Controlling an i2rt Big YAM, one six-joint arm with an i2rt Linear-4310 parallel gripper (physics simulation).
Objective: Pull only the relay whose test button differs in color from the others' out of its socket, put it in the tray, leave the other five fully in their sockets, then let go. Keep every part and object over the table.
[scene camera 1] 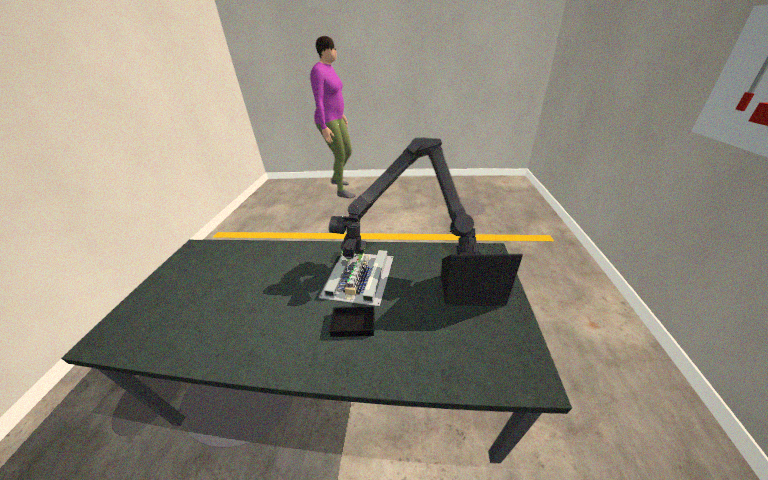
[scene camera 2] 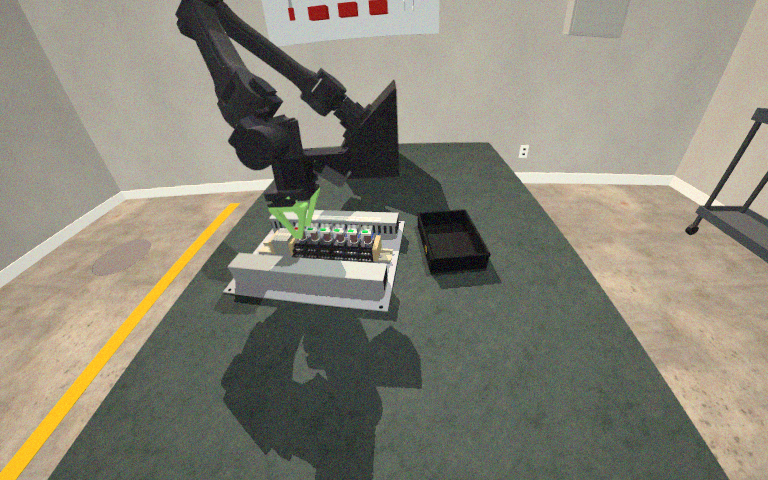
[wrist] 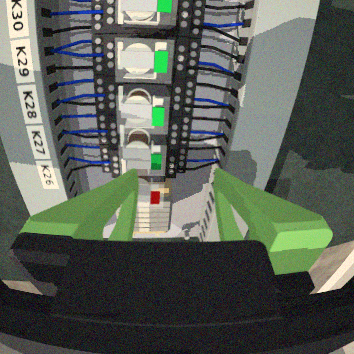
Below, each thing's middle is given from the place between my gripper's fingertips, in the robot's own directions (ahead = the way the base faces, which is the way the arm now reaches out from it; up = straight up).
I see my gripper 20 mm past the panel [scene camera 2: 345,300], 20 mm to the right of it and 70 mm above it.
